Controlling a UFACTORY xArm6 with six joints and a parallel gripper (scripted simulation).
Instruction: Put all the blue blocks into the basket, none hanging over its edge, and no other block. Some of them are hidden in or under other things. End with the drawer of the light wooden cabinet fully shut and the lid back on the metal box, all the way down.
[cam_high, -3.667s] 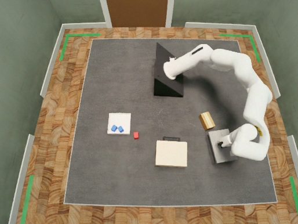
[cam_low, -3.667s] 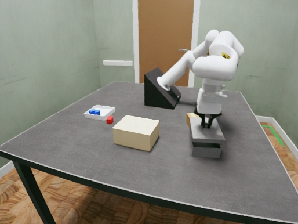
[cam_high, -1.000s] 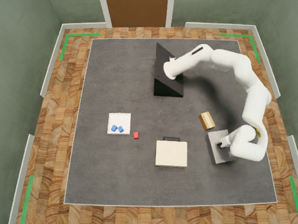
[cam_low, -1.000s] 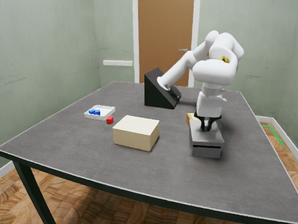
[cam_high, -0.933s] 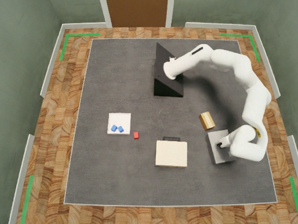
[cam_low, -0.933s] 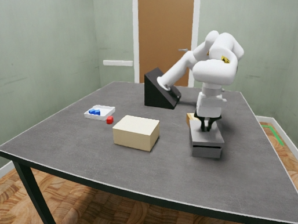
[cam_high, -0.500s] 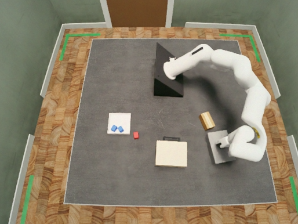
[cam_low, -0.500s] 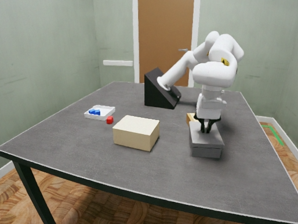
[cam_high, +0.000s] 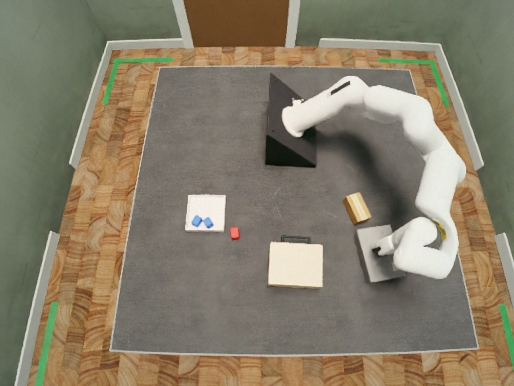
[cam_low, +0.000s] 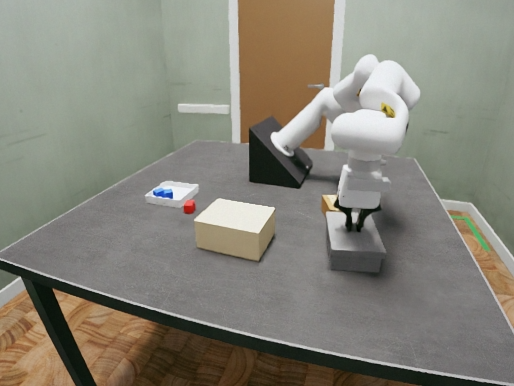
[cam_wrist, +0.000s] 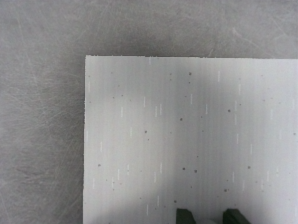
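Right now the grey metal box is 6 cm below my hand. From my hand the other things lie so: flat lid: 3 cm below; then light wooden cabinet: 31 cm to the right, 4 cm below, 3 cm ahead; then brown cardboard box: 18 cm behind, 5 cm to the right, 5 cm below.
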